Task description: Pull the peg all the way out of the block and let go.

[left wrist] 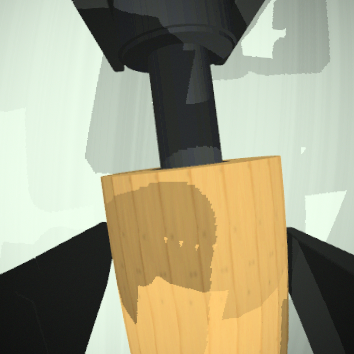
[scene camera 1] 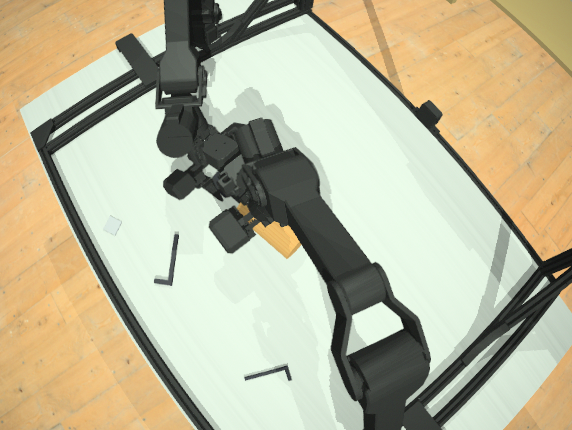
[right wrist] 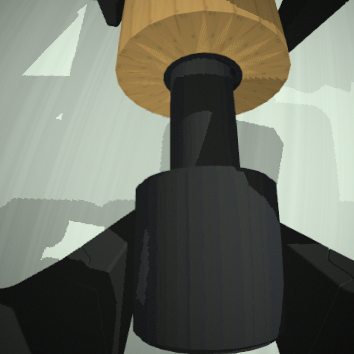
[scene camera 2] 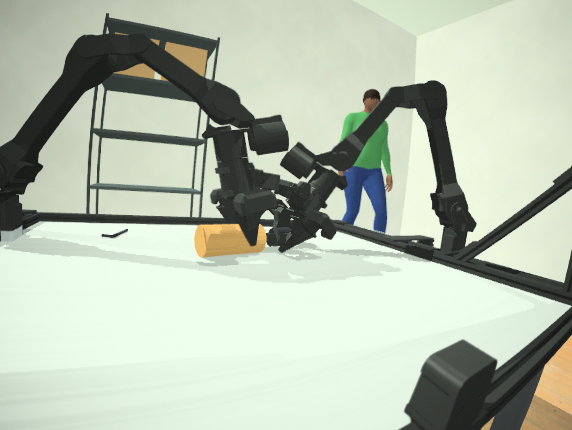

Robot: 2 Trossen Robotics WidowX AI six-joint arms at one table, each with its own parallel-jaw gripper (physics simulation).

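Frame: origin at the left arm's base, x ahead, y left, z up, level; centimetres.
Where they show: left gripper, between the fingertips: (left wrist: 197,237) (right wrist: 194,35) (scene camera 2: 246,242); right gripper, between the fingertips: (left wrist: 168,62) (right wrist: 196,222) (scene camera 2: 274,248); right arm's base, origin of its link: (scene camera 1: 203,36) (scene camera 2: 451,253).
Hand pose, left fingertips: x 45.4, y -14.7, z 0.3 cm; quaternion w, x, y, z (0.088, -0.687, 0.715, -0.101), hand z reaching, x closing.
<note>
After its pixels a point has its place.
The wooden cylinder block (scene camera 1: 277,237) {x 39.0, y -13.8, z 3.1 cm} (scene camera 2: 220,240) {x 38.8, y -18.2, z 1.5 cm} (left wrist: 245,210) {x 47.0, y -15.5, z 3.6 cm} (right wrist: 140,65) {x 48.2, y -16.4, z 1.4 cm} lies on its side on the table. The black peg (left wrist: 187,115) {x 49.4, y -14.2, z 1.9 cm} (right wrist: 202,130) {x 50.4, y -14.4, z 1.9 cm} has its thin shaft in the hole of the block's end face, with a stretch of shaft bare between the face and the thick head. My right gripper (scene camera 2: 278,238) {x 52.2, y -13.7, z -1.5 cm} (right wrist: 196,222) {x 52.2, y -13.7, z -1.5 cm} is shut on the peg's head. My left gripper (scene camera 2: 254,236) {x 45.4, y -14.7, z 0.3 cm} (left wrist: 197,237) {x 45.4, y -14.7, z 0.3 cm} points down over the block, with a finger against each side of it near the hole end. The peg's tip is hidden inside the block.
Two black L-shaped marks (scene camera 1: 173,260) {x 48.7, y 2.3, z -1.1 cm} (scene camera 1: 270,372) {x 22.5, y 2.3, z -1.3 cm} and a pale square (scene camera 1: 112,225) {x 62.4, y 7.9, z -1.6 cm} lie on the table (scene camera 1: 380,165) {x 37.8, y -40.8, z -1.9 cm}. A black frame (scene camera 1: 105,280) {x 53.9, y 15.1, z -0.5 cm} runs along the table's edges. The two arms' wrists stand very close together above the peg.
</note>
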